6 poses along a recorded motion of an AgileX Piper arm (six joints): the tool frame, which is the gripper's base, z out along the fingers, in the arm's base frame.
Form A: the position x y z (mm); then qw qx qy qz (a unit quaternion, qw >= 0).
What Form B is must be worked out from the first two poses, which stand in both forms.
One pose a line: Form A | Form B
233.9 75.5 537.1 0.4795 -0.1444 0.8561 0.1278 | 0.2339 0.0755 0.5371 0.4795 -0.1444 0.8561 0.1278
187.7 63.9 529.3 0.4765 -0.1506 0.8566 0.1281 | 0.1877 0.0639 0.5293 0.4765 -0.1506 0.8566 0.1281
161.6 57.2 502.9 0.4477 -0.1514 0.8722 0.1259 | 0.1616 0.0572 0.5029 0.4477 -0.1514 0.8722 0.1259
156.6 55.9 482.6 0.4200 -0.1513 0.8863 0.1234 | 0.1566 0.0559 0.4826 0.4200 -0.1513 0.8863 0.1234
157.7 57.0 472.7 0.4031 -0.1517 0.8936 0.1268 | 0.1577 0.0570 0.4727 0.4031 -0.1517 0.8936 0.1268
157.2 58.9 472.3 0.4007 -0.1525 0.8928 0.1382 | 0.1572 0.0589 0.4723 0.4007 -0.1525 0.8928 0.1382
